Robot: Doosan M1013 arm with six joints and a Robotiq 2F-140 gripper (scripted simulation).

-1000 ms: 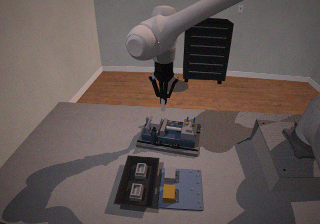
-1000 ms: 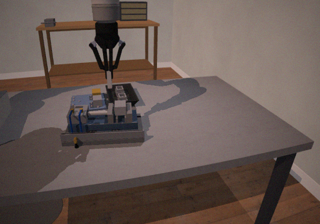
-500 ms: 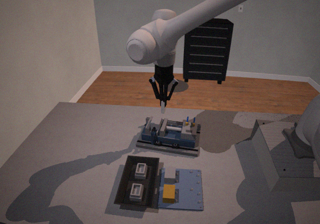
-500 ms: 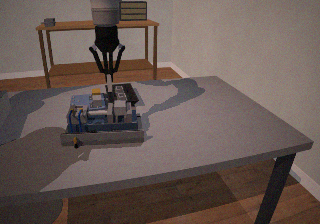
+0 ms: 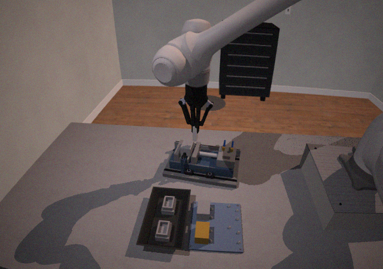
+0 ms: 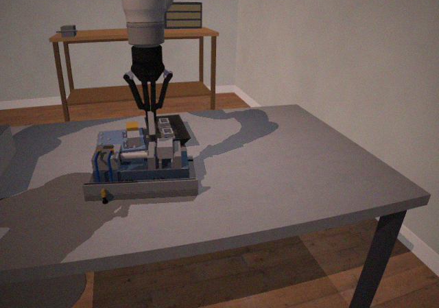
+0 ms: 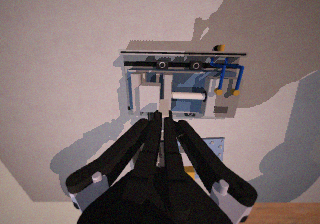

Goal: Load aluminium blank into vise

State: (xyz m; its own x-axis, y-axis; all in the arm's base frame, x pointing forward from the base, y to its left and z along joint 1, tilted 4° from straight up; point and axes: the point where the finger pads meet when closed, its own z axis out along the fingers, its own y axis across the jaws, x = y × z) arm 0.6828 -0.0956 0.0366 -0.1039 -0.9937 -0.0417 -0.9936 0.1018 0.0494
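The blue vise is 14 cm below my hand and 3 cm behind it. Also, from my hand: brass blank: 33 cm to the left, 15 cm below, 6 cm behind; aluminium blank: 24 cm to the left, 15 cm below, 6 cm behind; infeed plate: 29 cm to the left, 17 cm below, 10 cm behind.
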